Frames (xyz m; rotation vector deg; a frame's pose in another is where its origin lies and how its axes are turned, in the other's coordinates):
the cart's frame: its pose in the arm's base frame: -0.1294 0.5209 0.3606 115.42 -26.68 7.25
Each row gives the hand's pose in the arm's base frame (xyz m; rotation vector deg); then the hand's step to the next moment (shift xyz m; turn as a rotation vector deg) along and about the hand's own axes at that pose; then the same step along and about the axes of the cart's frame.
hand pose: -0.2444 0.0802 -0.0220 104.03 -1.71 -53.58
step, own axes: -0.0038 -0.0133 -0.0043 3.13 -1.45 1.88
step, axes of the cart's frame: -0.0100 -0.0090 -0.0054 0.09 -2.02 3.37
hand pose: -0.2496 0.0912 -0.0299 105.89 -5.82 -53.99
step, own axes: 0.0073 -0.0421 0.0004 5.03 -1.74 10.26
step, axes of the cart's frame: -0.0239 -0.0351 0.0047 -2.66 0.05 11.25
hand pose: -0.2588 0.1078 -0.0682 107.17 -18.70 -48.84
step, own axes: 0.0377 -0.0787 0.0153 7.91 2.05 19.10
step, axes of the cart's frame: -0.0218 -0.0769 0.0382 -3.26 5.20 19.85
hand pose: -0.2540 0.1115 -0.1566 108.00 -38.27 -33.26
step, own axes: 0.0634 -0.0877 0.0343 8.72 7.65 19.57
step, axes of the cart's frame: 0.0184 -0.0839 0.0743 -1.83 10.70 19.99
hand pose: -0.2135 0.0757 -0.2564 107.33 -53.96 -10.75
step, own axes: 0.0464 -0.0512 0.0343 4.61 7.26 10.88
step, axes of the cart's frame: 0.0368 -0.0365 0.0571 -1.80 8.81 10.56
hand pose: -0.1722 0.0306 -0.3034 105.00 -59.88 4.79
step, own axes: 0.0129 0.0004 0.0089 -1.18 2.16 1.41
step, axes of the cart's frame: 0.0087 0.0059 0.0116 -2.27 1.52 0.77
